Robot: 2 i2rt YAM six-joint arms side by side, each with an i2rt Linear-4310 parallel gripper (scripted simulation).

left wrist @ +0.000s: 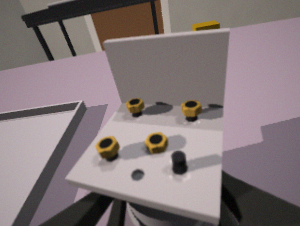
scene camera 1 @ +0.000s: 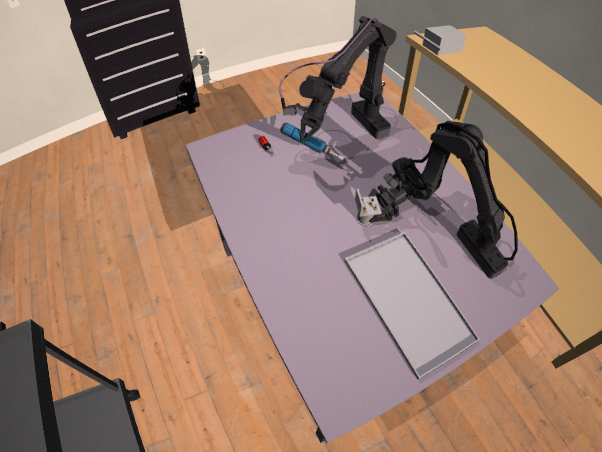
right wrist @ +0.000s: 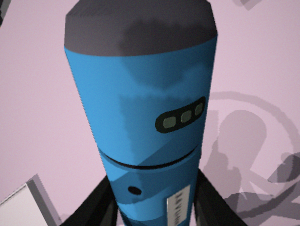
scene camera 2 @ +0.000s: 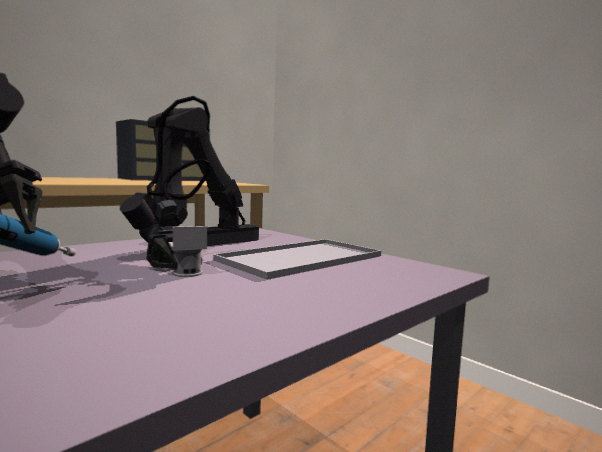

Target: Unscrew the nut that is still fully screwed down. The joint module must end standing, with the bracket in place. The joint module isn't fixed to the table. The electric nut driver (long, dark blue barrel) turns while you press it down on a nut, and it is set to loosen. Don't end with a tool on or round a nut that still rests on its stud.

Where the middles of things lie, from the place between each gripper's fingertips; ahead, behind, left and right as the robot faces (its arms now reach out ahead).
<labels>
Right now my left hand is 50 mm below the white L-shaped bracket [left wrist: 165, 70]. From my left hand the other things lie so: shallow tray [scene camera 1: 431, 329]: 320 mm to the left, 30 mm ahead, 20 mm below.
My right gripper is now 310 mm to the right of the white L-shaped bracket, 70 mm past it and 50 mm above it. From my right hand the other things lie so: shallow tray 630 mm to the left, 120 mm below, 40 mm behind.
</labels>
